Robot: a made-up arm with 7 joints.
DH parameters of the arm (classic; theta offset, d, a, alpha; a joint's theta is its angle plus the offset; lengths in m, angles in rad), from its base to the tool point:
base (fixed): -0.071 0 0 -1.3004
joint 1: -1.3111 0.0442 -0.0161 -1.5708
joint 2: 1.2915 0 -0.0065 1.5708
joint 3: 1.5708 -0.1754 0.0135 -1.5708
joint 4: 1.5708 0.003 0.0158 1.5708
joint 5: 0 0.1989 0 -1.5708
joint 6: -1.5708 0 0.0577 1.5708
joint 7: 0 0 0 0
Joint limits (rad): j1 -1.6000..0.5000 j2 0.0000..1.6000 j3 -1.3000..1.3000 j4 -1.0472..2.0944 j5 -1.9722..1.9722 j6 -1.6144..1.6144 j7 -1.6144..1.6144
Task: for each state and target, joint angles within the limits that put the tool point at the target. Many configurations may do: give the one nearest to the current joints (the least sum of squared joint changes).
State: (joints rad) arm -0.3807 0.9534 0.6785 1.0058 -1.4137 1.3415 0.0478
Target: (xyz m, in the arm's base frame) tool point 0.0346 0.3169 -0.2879
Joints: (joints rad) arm -0.0697 0.7773 0.6393 1.2159 -1.3557 1.3114 0.0478
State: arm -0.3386 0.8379 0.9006 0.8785 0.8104 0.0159 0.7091
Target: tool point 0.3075 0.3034 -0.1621
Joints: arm -0.8378 0.6076 0.7156 0.9816 0.8108 -0.0044 0.7091
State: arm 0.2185 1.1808 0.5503 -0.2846 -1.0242 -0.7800 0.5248
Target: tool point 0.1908 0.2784 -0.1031
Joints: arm 0.2688 1.0427 0.3056 0.0292 -1.0511 -0.6424 0.5248
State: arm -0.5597 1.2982 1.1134 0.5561 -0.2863 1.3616 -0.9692
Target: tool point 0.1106 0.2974 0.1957
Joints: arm -0.5728 1.4984 1.0742 0.0333 -0.3517 1.4553 -0.9692
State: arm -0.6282 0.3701 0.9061 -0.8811 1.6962 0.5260 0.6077
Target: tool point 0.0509 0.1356 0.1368
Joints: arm -0.7588 0.6494 0.8650 -0.9991 1.7059 0.4669 0.6077
